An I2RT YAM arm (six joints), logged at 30 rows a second.
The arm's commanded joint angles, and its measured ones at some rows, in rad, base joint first. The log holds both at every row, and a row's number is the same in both.
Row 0, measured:
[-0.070 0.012 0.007 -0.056 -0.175 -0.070]
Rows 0 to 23, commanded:
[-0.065 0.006 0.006 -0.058 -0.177 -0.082]
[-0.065 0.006 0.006 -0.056 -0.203 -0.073]
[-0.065 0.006 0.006 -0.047 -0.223 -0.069]
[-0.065 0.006 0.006 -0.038 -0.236 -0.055]
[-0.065 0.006 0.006 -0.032 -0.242 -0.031]
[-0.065 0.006 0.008 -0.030 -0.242 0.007]
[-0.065 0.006 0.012 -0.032 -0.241 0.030]
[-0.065 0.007 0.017 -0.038 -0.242 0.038]
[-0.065 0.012 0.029 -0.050 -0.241 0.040]
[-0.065 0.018 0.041 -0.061 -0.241 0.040]
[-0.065 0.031 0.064 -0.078 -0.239 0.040]
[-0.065 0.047 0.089 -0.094 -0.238 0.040]
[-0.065 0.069 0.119 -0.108 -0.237 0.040]
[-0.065 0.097 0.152 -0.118 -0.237 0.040]
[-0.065 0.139 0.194 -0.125 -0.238 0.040]
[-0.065 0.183 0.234 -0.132 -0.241 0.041]
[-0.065 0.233 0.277 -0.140 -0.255 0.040]
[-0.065 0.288 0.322 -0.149 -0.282 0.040]
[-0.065 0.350 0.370 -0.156 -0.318 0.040]
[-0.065 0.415 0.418 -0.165 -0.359 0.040]
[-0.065 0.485 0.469 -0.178 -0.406 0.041]
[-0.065 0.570 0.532 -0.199 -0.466 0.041]
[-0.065 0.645 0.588 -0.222 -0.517 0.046]
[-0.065 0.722 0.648 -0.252 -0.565 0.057]
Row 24, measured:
[-0.070 0.561 0.529 -0.216 -0.384 0.028]
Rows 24 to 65, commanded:
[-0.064 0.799 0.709 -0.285 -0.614 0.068]
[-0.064 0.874 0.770 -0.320 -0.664 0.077]
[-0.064 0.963 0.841 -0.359 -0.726 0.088]
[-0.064 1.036 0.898 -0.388 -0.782 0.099]
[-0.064 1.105 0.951 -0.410 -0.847 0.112]
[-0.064 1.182 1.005 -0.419 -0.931 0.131]
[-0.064 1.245 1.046 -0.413 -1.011 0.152]
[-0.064 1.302 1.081 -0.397 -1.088 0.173]
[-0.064 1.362 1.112 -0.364 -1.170 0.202]
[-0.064 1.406 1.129 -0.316 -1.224 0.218]
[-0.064 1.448 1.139 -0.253 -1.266 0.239]
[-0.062 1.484 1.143 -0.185 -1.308 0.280]
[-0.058 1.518 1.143 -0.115 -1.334 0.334]
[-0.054 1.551 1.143 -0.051 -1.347 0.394]
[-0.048 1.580 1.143 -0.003 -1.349 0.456]
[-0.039 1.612 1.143 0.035 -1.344 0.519]
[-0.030 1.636 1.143 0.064 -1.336 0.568]
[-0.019 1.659 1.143 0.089 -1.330 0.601]
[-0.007 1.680 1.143 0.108 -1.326 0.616]
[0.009 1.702 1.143 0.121 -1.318 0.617]
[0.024 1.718 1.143 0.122 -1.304 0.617]
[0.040 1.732 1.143 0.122 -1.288 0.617]
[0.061 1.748 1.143 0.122 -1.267 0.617]
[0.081 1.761 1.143 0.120 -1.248 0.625]
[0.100 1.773 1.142 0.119 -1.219 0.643]
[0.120 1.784 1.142 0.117 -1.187 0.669]
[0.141 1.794 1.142 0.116 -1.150 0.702]
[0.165 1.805 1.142 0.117 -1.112 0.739]
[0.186 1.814 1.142 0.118 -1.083 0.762]
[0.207 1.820 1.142 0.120 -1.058 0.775]
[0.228 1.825 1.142 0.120 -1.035 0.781]
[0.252 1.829 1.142 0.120 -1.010 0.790]
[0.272 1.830 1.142 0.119 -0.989 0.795]
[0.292 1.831 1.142 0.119 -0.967 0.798]
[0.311 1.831 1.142 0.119 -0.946 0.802]
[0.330 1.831 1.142 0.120 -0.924 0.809]
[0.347 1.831 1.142 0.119 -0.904 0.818]
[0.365 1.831 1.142 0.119 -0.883 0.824]
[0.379 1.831 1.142 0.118 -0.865 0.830]
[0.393 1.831 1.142 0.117 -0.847 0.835]
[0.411 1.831 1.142 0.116 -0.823 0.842]
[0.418 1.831 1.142 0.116 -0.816 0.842]
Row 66, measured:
[0.390 1.826 1.127 0.117 -0.904 0.808]
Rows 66 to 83, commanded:
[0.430 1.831 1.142 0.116 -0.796 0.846]
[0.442 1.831 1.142 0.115 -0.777 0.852]
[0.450 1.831 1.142 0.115 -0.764 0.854]
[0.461 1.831 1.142 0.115 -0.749 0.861]
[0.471 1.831 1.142 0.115 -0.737 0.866]
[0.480 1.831 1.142 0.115 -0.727 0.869]
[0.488 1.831 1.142 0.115 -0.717 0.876]
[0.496 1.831 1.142 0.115 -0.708 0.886]
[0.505 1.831 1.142 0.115 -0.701 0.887]
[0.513 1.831 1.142 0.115 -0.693 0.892]
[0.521 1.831 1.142 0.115 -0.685 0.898]
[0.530 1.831 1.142 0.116 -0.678 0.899]
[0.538 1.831 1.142 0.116 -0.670 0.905]
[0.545 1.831 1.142 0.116 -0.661 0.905]
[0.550 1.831 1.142 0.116 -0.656 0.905]
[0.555 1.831 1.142 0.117 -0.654 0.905]
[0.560 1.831 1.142 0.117 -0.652 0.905]
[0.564 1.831 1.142 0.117 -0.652 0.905]
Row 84, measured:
[0.550 1.826 1.127 0.117 -0.681 0.890]
